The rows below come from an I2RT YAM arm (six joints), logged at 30 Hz.
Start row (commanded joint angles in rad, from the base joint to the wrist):
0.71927 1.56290 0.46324 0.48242 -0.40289 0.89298
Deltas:
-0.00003 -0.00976 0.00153 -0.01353 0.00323 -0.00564
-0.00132 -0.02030 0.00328 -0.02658 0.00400 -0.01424
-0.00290 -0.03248 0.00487 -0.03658 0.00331 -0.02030
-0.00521 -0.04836 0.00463 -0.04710 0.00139 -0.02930
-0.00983 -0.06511 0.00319 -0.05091 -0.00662 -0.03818
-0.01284 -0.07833 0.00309 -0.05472 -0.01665 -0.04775
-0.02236 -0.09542 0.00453 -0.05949 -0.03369 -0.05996
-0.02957 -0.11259 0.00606 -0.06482 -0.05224 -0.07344
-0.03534 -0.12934 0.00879 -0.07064 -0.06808 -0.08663
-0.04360 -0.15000 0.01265 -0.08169 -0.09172 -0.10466
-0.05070 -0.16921 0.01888 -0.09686 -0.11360 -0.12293
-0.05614 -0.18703 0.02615 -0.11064 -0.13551 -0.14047
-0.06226 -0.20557 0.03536 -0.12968 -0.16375 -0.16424
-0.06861 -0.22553 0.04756 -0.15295 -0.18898 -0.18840
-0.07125 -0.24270 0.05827 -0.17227 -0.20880 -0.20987
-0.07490 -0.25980 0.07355 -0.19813 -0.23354 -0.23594
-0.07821 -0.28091 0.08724 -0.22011 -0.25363 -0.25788
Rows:
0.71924 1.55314 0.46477 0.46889 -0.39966 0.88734
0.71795 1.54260 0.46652 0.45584 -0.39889 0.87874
0.71637 1.53042 0.46811 0.44584 -0.39958 0.87268
0.71406 1.51454 0.46787 0.43532 -0.40150 0.86368
0.70944 1.49779 0.46643 0.43151 -0.40951 0.85480
0.70643 1.48457 0.46633 0.42770 -0.41954 0.84523
0.69691 1.46748 0.46777 0.42293 -0.43658 0.83302
0.68970 1.45031 0.46930 0.41760 -0.45513 0.81954
0.68393 1.43356 0.47203 0.41178 -0.47097 0.80635
0.67567 1.41290 0.47589 0.40073 -0.49461 0.78832
0.66857 1.39369 0.48212 0.38556 -0.51649 0.77005
0.66313 1.37587 0.48939 0.37178 -0.53840 0.75251
0.65701 1.35733 0.49860 0.35274 -0.56664 0.72874
0.65066 1.33737 0.51080 0.32947 -0.59187 0.70458
0.64802 1.32020 0.52151 0.31015 -0.61169 0.68311
0.64437 1.30310 0.53679 0.28429 -0.63643 0.65704
0.64106 1.28199 0.55048 0.26231 -0.65652 0.63510

